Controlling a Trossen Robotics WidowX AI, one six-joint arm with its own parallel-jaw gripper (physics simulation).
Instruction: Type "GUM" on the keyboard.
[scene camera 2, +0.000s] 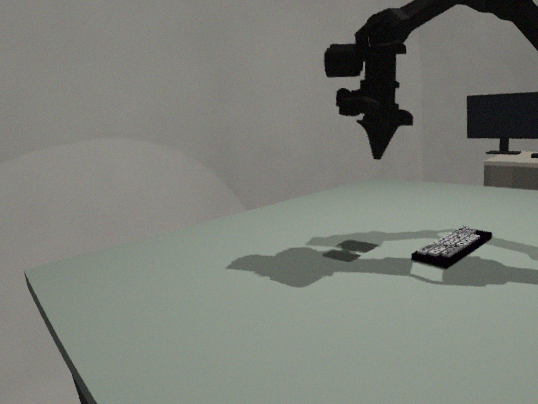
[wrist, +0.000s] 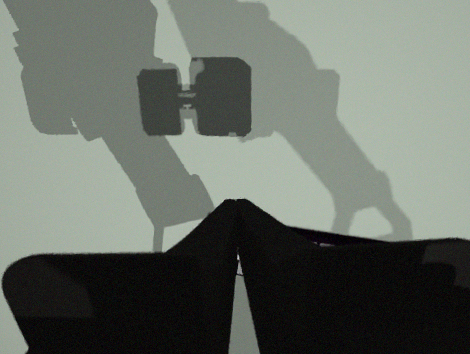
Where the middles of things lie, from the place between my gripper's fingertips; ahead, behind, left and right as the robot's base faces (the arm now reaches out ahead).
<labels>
My hand is 160 mm above the black keyboard (scene camera 2: 446, 251), 140 mm past it and 50 mm to the left of it.
</labels>
